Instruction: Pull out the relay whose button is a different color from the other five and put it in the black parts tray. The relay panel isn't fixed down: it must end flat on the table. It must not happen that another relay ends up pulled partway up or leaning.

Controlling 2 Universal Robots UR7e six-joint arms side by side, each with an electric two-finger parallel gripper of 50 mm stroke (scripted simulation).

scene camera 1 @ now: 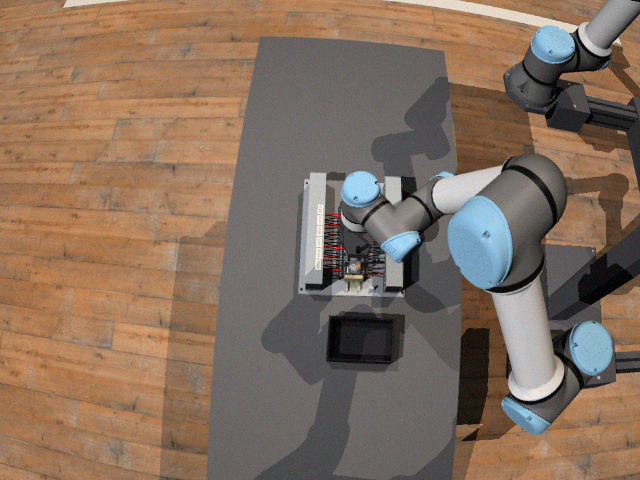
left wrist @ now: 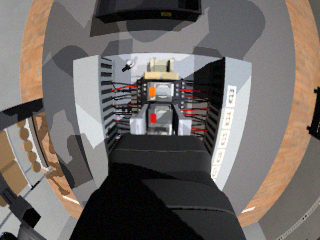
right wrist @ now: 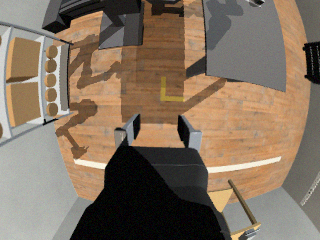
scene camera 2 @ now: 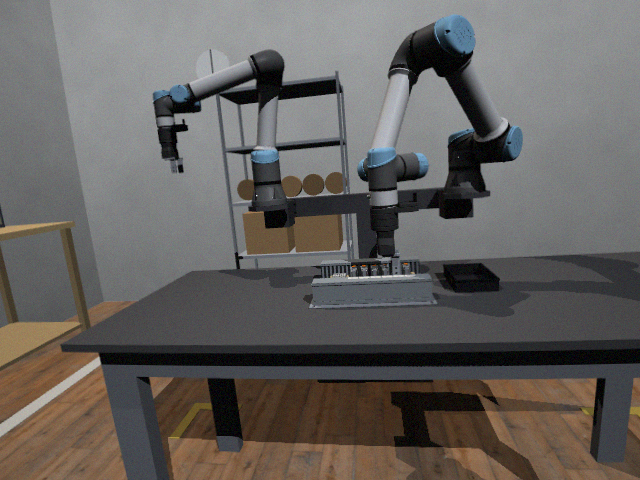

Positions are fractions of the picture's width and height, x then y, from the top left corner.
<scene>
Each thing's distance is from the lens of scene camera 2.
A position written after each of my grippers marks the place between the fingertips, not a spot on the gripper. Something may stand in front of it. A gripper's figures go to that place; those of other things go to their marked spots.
my left gripper (scene camera 2: 0.62, 0.57): 103 cm
black parts tray (scene camera 2: 0.74, 0.58): 114 cm
</scene>
